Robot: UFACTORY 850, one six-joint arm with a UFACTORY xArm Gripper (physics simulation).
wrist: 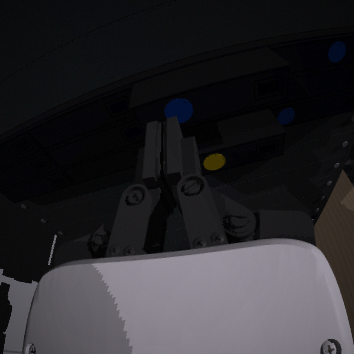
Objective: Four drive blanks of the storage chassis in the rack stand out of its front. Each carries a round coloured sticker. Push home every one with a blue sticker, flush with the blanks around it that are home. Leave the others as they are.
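Observation:
One dark blank (pixel 225 95) stands out of the chassis front and carries a blue sticker (pixel 179 110). Below it another blank (pixel 247 151) stands out, with a yellow sticker (pixel 214 161). Two more blue stickers show at the right: an upper one (pixel 337 51) and a lower one (pixel 286 116). Their blanks look level with the front around them, though it is very dark there. My gripper (pixel 168 137) is shut and empty. Its fingertips show just below and left of the nearest blue sticker, overlapping the upper blank's front in the view. Whether they touch it I cannot tell.
The dark chassis top (pixel 100 45) spans the upper part of the view. Rack posts with round screws (pixel 345 144) run down the right side, and more screws show at the lower left. A brown wooden surface (pixel 336 225) shows at the right edge.

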